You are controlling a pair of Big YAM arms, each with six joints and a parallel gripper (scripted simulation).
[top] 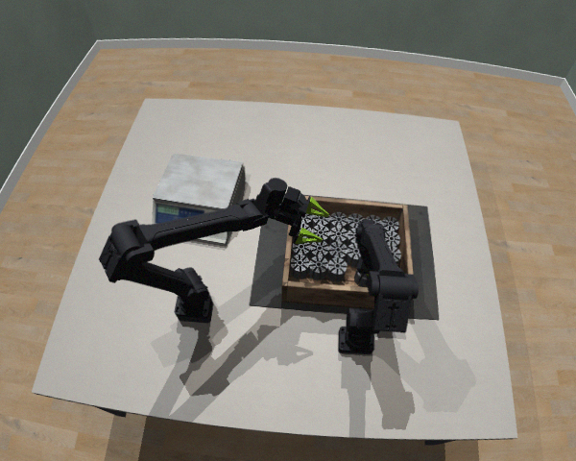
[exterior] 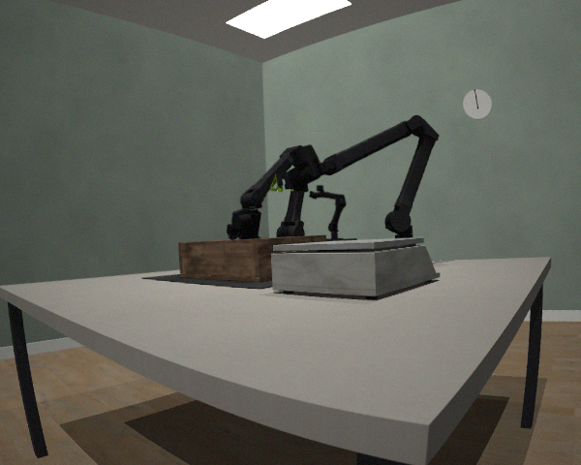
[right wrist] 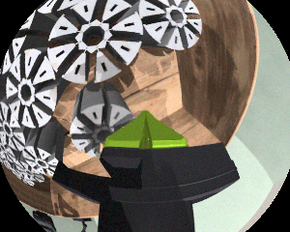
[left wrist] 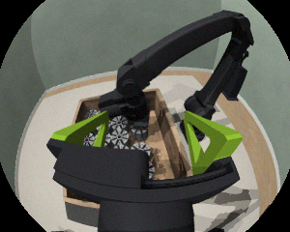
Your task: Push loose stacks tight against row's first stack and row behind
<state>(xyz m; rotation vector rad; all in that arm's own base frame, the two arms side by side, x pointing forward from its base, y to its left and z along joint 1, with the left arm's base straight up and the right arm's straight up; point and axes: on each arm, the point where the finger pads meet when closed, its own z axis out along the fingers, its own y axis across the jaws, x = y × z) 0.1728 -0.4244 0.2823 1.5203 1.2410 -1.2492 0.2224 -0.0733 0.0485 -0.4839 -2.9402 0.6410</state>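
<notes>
The wooden crate is 80 mm ahead of my right hand, 120 mm to the left of it and 20 mm below it. Round my right hand: dark mat (130 mm ahead, 120 mm to the left, 70 mm below).
</notes>
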